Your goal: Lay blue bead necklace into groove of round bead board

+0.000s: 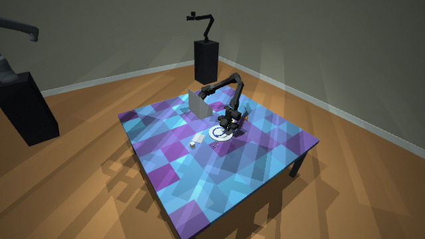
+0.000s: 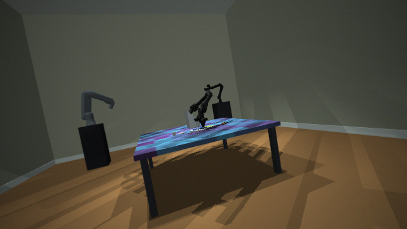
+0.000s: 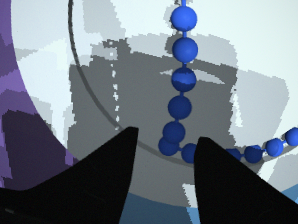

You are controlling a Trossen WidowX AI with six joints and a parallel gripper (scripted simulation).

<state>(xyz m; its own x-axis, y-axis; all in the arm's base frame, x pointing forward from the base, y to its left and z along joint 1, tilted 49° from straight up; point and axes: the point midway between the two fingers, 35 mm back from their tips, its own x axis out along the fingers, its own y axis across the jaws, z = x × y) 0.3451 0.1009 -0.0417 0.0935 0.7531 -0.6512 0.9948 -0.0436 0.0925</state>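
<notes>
Right now my gripper tip is 2 cm past the round white bead board, 5 cm to the left of it and 2 cm above it. Round my gripper tip: cream cube 4 cm behind, 33 cm to the right, 1 cm below; then yellow patch 12 cm behind, 11 cm to the left, 2 cm below; then flat grey square 8 cm behind, 23 cm to the right, 2 cm below.
</notes>
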